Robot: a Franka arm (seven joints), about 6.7 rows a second.
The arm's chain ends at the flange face. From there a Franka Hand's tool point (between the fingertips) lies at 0.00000 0.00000 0.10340 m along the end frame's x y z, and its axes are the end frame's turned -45 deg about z.
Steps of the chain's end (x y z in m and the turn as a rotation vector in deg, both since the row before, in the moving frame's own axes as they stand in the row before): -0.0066, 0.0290, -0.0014, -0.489, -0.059, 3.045; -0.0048, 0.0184, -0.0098, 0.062, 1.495, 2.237; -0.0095, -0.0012, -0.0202, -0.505, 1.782, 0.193
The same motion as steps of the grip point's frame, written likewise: -0.0259, 0.0164, -0.0014, -0.304, -0.387, 3.045; -0.0145, 0.0115, -0.0098, -1.013, 1.101, 2.237; -0.0042, -0.0046, -0.0203, -1.617, 0.903, 0.193
